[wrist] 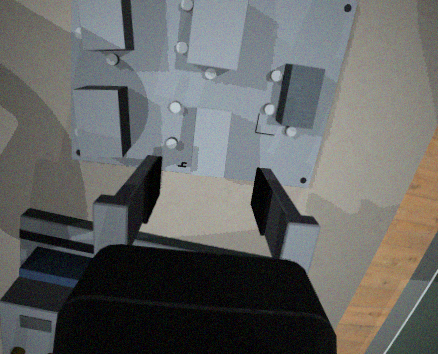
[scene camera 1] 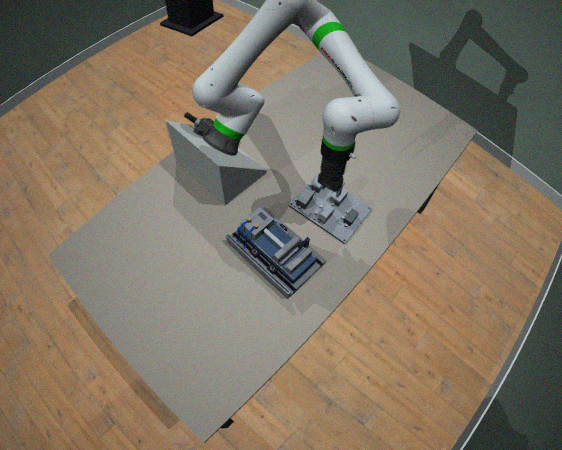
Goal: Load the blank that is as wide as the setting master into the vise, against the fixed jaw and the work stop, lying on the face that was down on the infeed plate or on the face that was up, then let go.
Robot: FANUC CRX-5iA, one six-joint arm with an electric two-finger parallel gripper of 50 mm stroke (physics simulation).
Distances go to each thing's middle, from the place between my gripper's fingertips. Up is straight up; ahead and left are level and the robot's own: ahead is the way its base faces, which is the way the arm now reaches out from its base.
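My hand 150 mm above, 40 mm to the right of the grey infeed plate (scene camera 1: 337, 229). Darker block (wrist: 301, 86), from my hand: 130 mm below, 90 mm ahead, 40 mm to the left.
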